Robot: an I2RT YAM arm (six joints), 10 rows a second.
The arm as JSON. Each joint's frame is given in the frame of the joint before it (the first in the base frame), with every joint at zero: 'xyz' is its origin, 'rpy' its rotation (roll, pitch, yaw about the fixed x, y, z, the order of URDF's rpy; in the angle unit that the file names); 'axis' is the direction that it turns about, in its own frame. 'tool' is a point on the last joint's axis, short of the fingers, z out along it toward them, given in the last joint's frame.
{
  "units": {
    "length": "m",
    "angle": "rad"
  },
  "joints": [
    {
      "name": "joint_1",
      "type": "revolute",
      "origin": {
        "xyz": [
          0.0,
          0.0,
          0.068
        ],
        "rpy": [
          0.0,
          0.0,
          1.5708
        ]
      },
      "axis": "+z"
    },
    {
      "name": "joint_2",
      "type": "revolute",
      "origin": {
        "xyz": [
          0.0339,
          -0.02,
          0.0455
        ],
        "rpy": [
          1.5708,
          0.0,
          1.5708
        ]
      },
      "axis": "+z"
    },
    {
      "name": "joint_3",
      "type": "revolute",
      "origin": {
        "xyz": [
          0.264,
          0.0,
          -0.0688
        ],
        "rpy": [
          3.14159,
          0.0,
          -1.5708
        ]
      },
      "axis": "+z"
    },
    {
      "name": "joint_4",
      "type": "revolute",
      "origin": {
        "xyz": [
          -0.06,
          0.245,
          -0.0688
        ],
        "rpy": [
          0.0,
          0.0,
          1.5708
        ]
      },
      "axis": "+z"
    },
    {
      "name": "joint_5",
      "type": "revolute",
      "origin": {
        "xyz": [
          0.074,
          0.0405,
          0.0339
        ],
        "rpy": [
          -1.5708,
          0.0,
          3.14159
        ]
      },
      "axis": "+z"
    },
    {
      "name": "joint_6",
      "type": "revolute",
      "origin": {
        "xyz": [
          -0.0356,
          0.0,
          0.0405
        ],
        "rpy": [
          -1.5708,
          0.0,
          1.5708
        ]
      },
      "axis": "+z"
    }
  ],
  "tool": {
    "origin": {
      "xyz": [
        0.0,
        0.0,
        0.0
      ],
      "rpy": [
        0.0,
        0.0,
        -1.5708
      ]
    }
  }
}
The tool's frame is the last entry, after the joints.
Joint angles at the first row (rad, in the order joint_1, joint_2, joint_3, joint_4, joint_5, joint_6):
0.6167, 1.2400, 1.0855, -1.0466, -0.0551, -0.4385
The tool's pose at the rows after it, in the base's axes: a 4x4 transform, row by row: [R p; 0 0 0 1], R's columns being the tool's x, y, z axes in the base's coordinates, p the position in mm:
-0.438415, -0.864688, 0.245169, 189.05; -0.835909, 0.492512, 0.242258, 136.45; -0.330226, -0.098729, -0.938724, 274.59; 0, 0, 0, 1
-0.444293, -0.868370, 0.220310, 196.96; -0.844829, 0.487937, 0.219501, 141.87; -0.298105, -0.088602, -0.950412, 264.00; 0, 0, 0, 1
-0.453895, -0.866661, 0.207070, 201.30; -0.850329, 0.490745, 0.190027, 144.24; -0.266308, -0.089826, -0.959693, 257.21; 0, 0, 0, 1
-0.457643, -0.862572, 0.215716, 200.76; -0.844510, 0.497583, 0.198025, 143.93; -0.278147, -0.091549, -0.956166, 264.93; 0, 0, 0, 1
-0.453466, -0.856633, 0.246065, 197.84; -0.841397, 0.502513, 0.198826, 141.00; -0.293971, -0.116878, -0.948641, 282.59; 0, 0, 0, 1
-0.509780, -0.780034, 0.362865, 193.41; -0.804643, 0.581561, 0.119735, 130.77; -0.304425, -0.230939, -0.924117, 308.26; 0, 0, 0, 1
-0.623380, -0.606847, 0.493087, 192.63; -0.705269, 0.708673, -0.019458, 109.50; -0.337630, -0.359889, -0.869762, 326.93; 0, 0, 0, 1
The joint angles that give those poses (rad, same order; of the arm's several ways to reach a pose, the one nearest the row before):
0.6166, 1.2781, 1.0828, -1.0279, -0.0559, -0.4435
0.6166, 1.3293, 1.0828, -1.0123, -0.0517, -0.4477
0.6167, 1.3609, 1.0840, -1.0111, -0.0353, -0.4461
0.6167, 1.3529, 1.1068, -1.0298, -0.0368, -0.4385
0.6162, 1.3285, 1.1549, -1.0760, -0.0200, -0.4385
0.6113, 1.2815, 1.2144, -1.1267, 0.1104, -0.3775
0.5617, 1.2278, 1.2392, -1.1446, 0.2829, -0.2794

